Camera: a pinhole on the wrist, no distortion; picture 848 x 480 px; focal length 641.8 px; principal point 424.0 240.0 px. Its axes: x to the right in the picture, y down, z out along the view. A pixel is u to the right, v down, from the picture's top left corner.
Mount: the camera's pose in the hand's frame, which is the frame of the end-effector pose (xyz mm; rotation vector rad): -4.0 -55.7 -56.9 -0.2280 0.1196 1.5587
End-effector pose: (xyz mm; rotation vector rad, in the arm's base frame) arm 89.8 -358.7 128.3 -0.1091 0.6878 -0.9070
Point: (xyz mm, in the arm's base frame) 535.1 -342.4 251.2
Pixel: 740.6 39.0
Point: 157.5 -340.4 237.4
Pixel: 531.7 318.7
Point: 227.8 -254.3 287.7
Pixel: 653.3 423.9
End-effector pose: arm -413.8 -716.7 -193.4 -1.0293 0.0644 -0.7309
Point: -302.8 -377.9 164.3
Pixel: 192.3 202.8
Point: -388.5 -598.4 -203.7
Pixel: 706.4 377.3
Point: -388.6 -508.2 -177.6
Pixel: 584.1 430.0
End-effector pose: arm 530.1 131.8 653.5 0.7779 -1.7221 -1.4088
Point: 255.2 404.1 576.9
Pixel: 329.6 331.7
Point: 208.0 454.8 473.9
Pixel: 203.6 361.3
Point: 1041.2 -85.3 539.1
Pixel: behind the camera
